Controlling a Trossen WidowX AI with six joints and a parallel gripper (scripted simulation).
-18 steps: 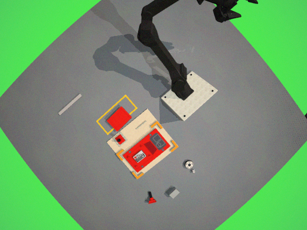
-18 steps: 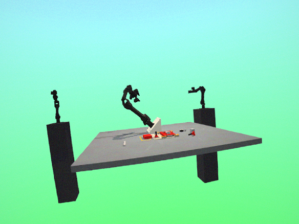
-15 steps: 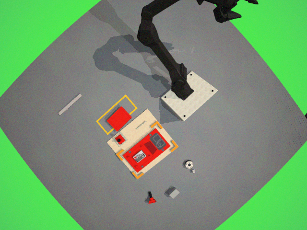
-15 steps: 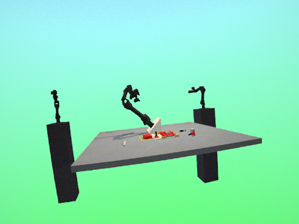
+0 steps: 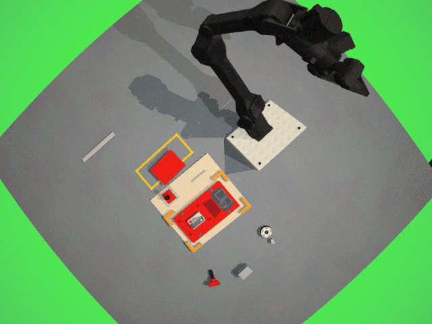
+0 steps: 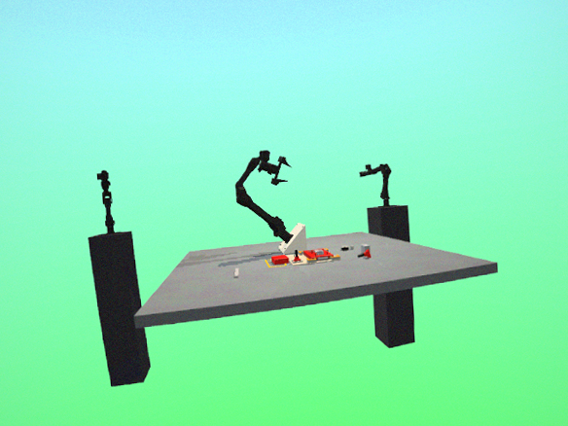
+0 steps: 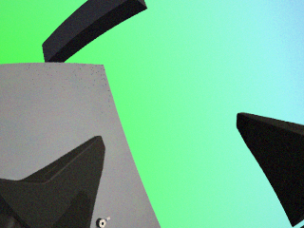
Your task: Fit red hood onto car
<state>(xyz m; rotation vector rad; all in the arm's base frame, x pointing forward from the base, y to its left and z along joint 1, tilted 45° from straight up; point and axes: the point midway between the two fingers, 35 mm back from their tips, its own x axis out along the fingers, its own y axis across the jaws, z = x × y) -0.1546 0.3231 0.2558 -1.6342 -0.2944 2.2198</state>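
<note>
Now: gripper tip 470 mm short of the red hood, 190 mm to the left of it and 450 mm above it. Also, from my gripper tip: grey bar (610 mm ahead, 410 mm to the right, 460 mm below); cream jig plate (480 mm ahead, 20 mm to the right, 450 mm below).
</note>
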